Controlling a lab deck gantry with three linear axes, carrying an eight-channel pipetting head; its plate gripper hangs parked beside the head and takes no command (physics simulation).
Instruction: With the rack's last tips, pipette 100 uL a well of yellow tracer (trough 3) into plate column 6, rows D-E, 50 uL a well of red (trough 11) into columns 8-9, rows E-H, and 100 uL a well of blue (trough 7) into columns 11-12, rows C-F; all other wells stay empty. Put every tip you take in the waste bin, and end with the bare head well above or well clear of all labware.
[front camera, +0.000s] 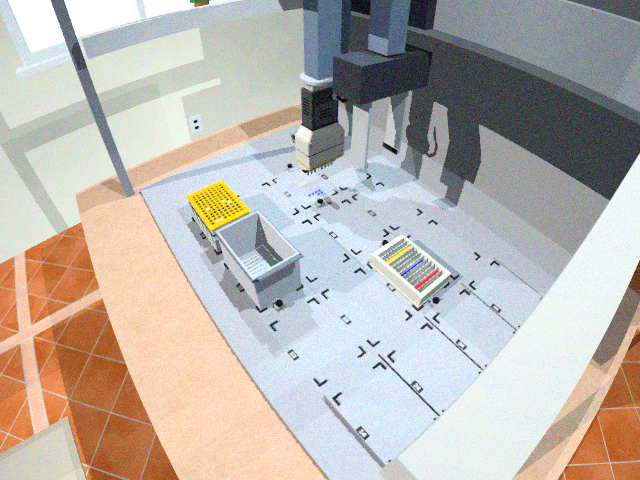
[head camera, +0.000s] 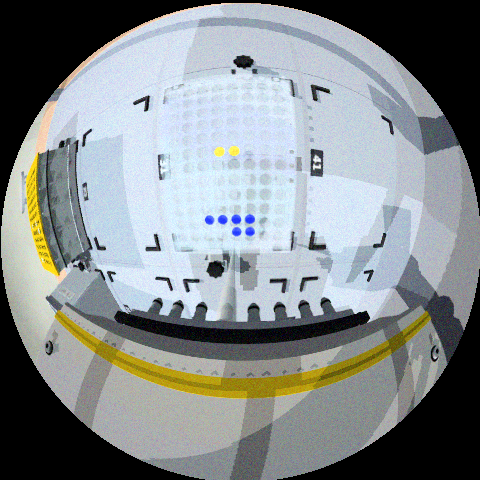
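Observation:
The clear plate (head camera: 170, 125) lies under the head. Two yellow wells show mid-plate; towards its near end are a row of blue wells and two more blue wells beside its right half. No red wells show. The pipetting head (front camera: 319, 144) (head camera: 240, 387) is above the deck by the plate's near end. One long pale tip (head camera: 227, 301) is on a channel; the other nozzles are bare. The trough rack (front camera: 379, 268) holds yellow (front camera: 399, 254), blue (front camera: 412, 267) and red (front camera: 427, 279) liquid. My plate gripper (front camera: 378, 160) hangs parked, open and empty.
The yellow tip rack (front camera: 217, 204) (head camera: 37, 225) has a few pale spots on top. The grey waste bin (front camera: 281, 281) (head camera: 75, 295) stands beside it, with pale striped shapes inside. Black knobs (head camera: 243, 61) (head camera: 215, 269) stand at two plate edges.

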